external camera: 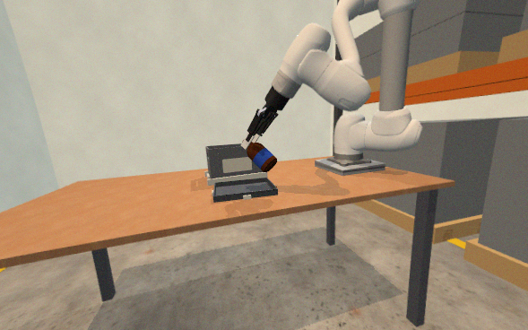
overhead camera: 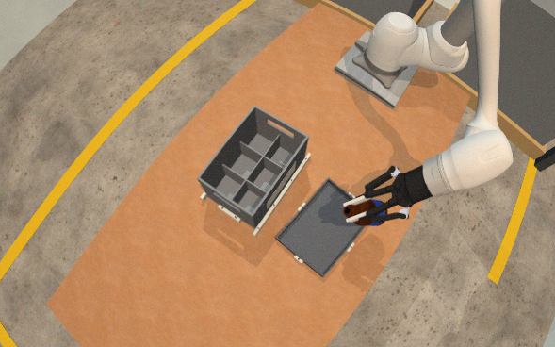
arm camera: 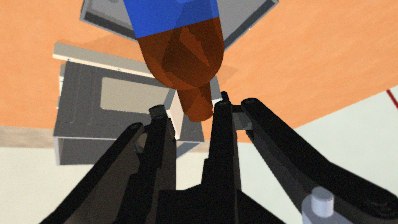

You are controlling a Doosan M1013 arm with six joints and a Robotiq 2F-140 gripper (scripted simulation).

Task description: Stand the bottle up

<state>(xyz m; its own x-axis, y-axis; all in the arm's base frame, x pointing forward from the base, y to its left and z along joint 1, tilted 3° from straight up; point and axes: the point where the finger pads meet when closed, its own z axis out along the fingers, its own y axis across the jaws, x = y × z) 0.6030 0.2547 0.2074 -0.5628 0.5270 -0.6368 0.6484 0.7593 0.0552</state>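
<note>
My hand is 5 cm above the bottle, 2 cm to the right of it and 2 cm past it. From my hand the other things lie so: grey crate (30 cm to the right, 13 cm below, 6 cm ahead); then grey tray (20 cm below, 4 cm to the right, 4 cm ahead).
</note>
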